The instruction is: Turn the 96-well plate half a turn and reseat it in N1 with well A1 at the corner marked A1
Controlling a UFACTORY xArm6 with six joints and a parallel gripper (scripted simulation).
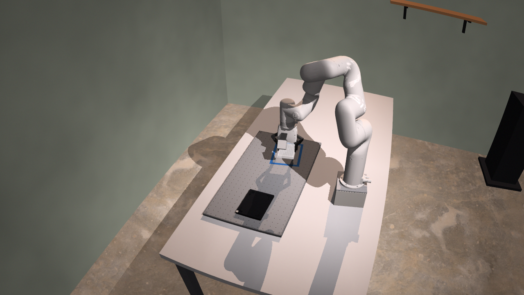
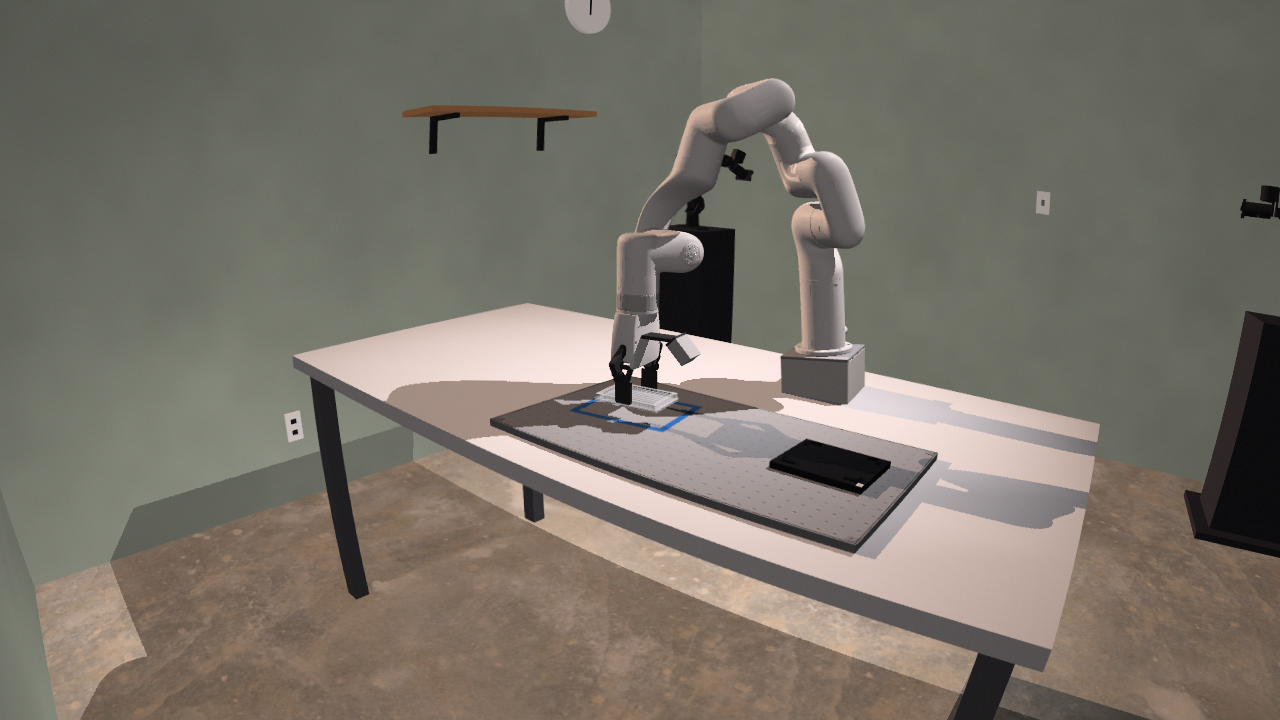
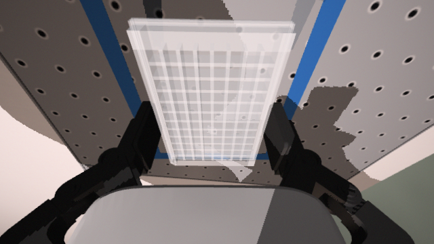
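My gripper is now 41 cm to the right of the black plate nest N1, 4 cm short of it and 3 cm above it. From my hand the other things lie so: white A1 label 48 cm to the left, 10 cm ahead, 2 cm below; then clear 96-well plate 1 cm below.
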